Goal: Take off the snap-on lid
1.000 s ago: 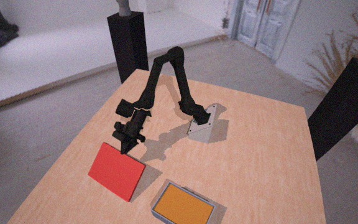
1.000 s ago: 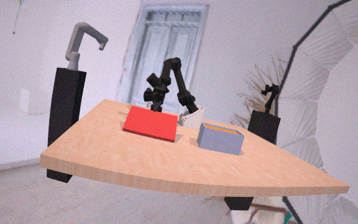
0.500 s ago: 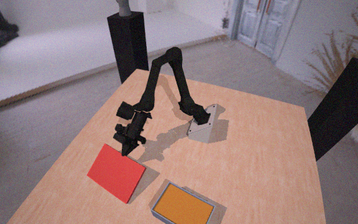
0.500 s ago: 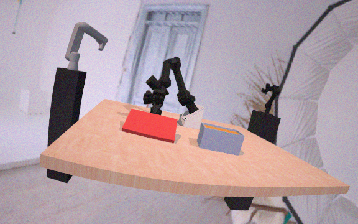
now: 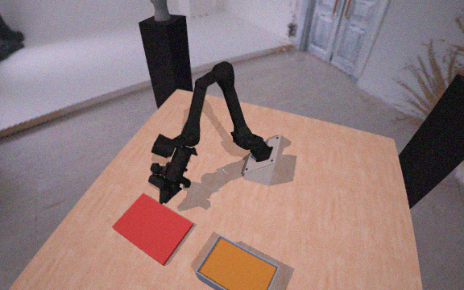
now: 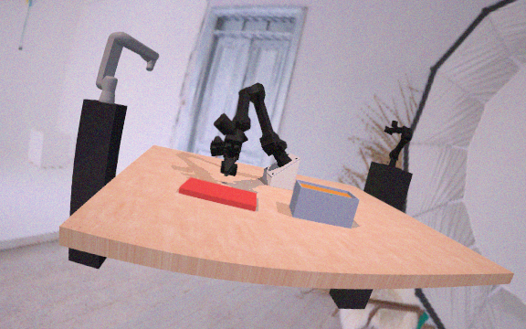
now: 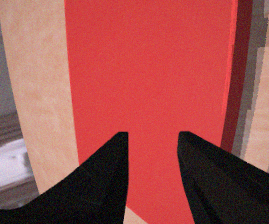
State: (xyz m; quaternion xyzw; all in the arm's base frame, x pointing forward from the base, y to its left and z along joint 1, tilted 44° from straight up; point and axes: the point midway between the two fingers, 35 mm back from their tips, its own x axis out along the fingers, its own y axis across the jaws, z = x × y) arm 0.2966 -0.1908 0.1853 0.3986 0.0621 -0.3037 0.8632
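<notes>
The red lid lies 8 cm ahead of my gripper tip, 1 cm to the right of it and 5 cm below it. Round my gripper tip: grey-blue storage box: 11 cm ahead, 33 cm to the left, 1 cm below.
</notes>
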